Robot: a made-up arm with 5 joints. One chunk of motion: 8 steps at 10 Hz.
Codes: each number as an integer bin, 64 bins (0 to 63) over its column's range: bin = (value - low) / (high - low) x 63, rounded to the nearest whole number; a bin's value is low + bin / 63 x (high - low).
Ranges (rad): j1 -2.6..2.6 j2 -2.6..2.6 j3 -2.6..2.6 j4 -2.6..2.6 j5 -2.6..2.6
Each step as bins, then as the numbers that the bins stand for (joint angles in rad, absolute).
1 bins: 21 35 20 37 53
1 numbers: -0.8667 0.2889 -0.9492 0.4540 1.7746
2 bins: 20 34 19 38 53
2 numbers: -0.9492 0.2063 -1.0317 0.5365 1.7746
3 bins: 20 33 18 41 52
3 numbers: -0.9492 0.1238 -1.1143 0.7841 1.6921
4 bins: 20 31 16 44 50
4 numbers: -0.9492 -0.0413 -1.2794 1.0317 1.5270
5 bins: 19 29 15 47 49
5 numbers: -1.0317 -0.2063 -1.3619 1.2794 1.4444
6 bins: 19 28 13 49 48
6 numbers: -1.0317 -0.2889 -1.5270 1.4444 1.3619
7 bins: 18 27 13 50 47
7 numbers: -1.1143 -0.3714 -1.5270 1.5270 1.2794
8 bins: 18 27 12 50 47
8 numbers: -1.1143 -0.3714 -1.6095 1.5270 1.2794
